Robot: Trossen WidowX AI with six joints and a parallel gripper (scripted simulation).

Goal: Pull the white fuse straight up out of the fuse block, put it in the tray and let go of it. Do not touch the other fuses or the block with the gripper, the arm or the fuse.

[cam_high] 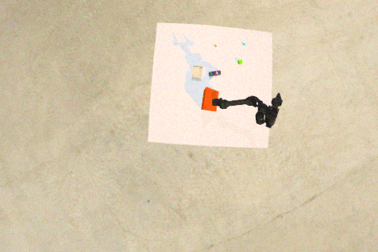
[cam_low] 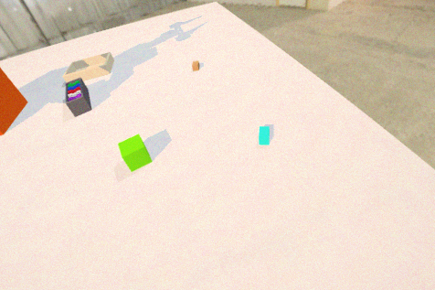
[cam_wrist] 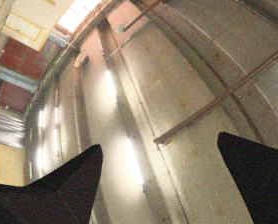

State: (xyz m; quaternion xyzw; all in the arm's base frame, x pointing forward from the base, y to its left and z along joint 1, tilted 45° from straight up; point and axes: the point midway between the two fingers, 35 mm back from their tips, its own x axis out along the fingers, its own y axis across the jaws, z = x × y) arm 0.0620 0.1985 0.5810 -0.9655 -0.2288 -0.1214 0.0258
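Right now my gripper tip is 65 cm above the white fuse, 31 cm short of it and 20 cm to the right of it. Also, from my gripper tip: purple fuse (65 cm below, 31 cm ahead, 18 cm to the left); blue fuse (65 cm below, 31 cm ahead, 24 cm to the left); red fuse (65 cm below, 31 cm ahead, 22 cm to the left).
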